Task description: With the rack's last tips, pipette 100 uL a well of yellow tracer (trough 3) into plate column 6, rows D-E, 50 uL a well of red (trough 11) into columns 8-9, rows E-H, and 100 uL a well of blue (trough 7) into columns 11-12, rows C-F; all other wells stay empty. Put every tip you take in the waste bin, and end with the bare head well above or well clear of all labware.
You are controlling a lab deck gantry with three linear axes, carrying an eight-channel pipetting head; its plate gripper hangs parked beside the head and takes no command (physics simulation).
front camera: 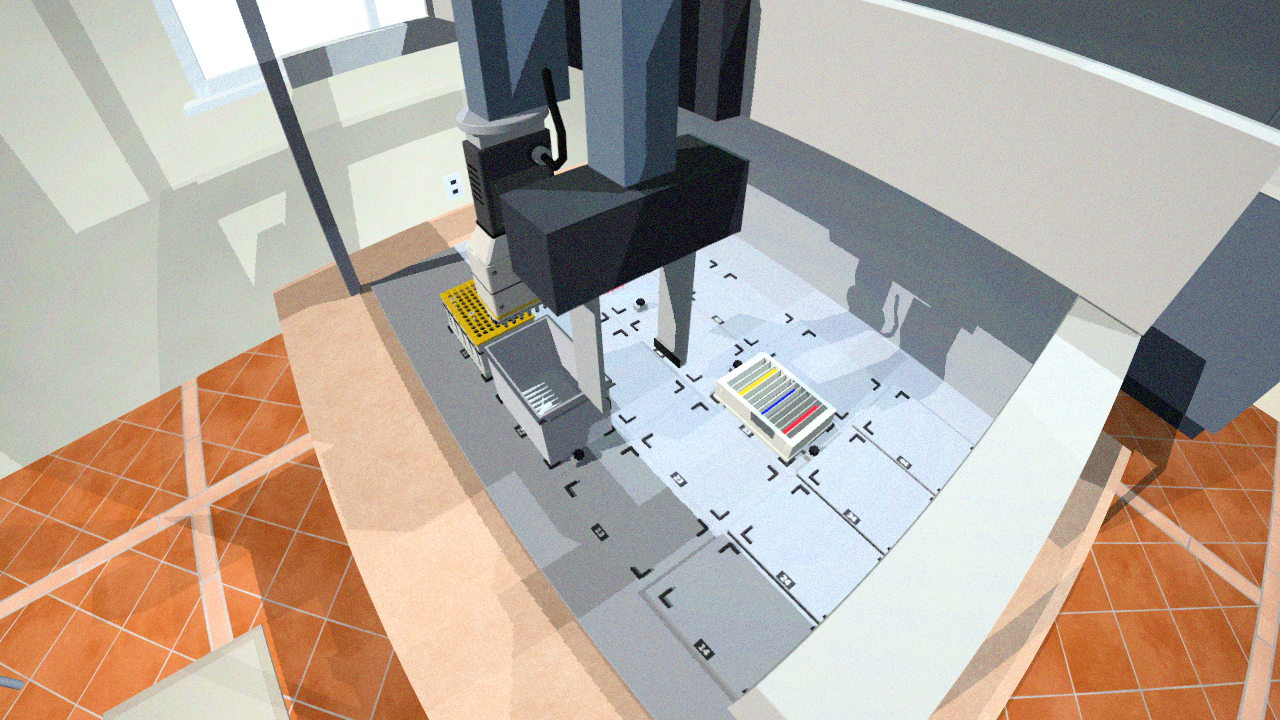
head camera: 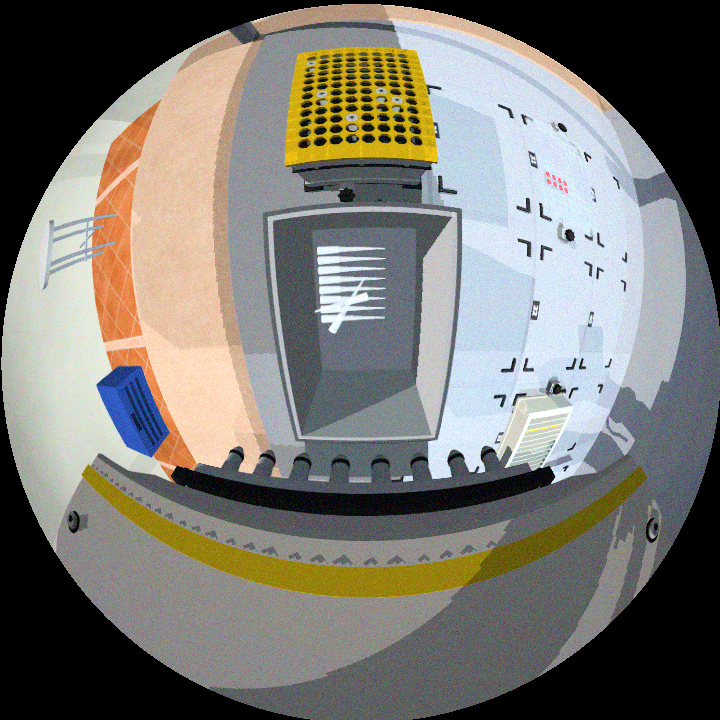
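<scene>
The pipetting head (front camera: pixel 497 279) hangs low near the tip rack and bin. Its bare nozzles (head camera: pixel 340 463) show in the head view. The yellow tip rack (front camera: pixel 487 341) (head camera: pixel 362 156) has mostly empty holes and several scattered pale tips. The grey waste bin (front camera: pixel 572 437) (head camera: pixel 437 315) holds several white tips (front camera: pixel 540 399) (head camera: pixel 328 270), some crossed. The pale plate shows eight red wells (head camera: pixel 556 182) in two adjacent lines; other wells cannot be made out. The cream trough block (front camera: pixel 792 445) (head camera: pixel 512 429) shows yellow, blue and red strips. The parked plate gripper (front camera: pixel 636 379) is open and empty.
The bin stands beside the rack. The dark gripper body (front camera: pixel 626 237) hangs beside the head, and its long paddles reach down near the bin. Black corner marks and knobs (front camera: pixel 640 303) (head camera: pixel 568 235) dot the deck. A blue box (head camera: pixel 134 409) shows beyond the deck.
</scene>
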